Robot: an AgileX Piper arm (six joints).
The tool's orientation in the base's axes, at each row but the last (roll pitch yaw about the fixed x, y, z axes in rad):
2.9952 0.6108 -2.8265
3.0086 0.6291 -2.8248
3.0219 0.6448 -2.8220
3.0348 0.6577 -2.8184
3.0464 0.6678 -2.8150
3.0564 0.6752 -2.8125
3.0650 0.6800 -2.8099
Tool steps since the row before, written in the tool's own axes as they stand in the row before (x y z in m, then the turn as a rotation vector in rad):
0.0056 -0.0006 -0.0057 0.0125 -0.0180 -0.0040
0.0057 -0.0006 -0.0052 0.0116 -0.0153 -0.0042
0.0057 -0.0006 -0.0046 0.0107 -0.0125 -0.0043
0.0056 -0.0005 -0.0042 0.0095 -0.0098 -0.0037
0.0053 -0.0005 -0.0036 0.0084 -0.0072 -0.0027
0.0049 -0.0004 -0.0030 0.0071 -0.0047 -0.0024
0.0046 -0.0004 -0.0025 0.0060 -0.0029 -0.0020
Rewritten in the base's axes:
-0.0069 -0.0038 0.0013 -0.0048 -0.0209 -0.0061
-0.0068 -0.0036 0.0007 -0.0052 -0.0183 -0.0051
-0.0065 -0.0034 0.0002 -0.0056 -0.0155 -0.0042
-0.0063 -0.0031 -0.0002 -0.0054 -0.0125 -0.0037
-0.0057 -0.0028 -0.0005 -0.0050 -0.0095 -0.0036
-0.0052 -0.0025 -0.0008 -0.0048 -0.0068 -0.0029
-0.0047 -0.0022 -0.0010 -0.0045 -0.0048 -0.0024

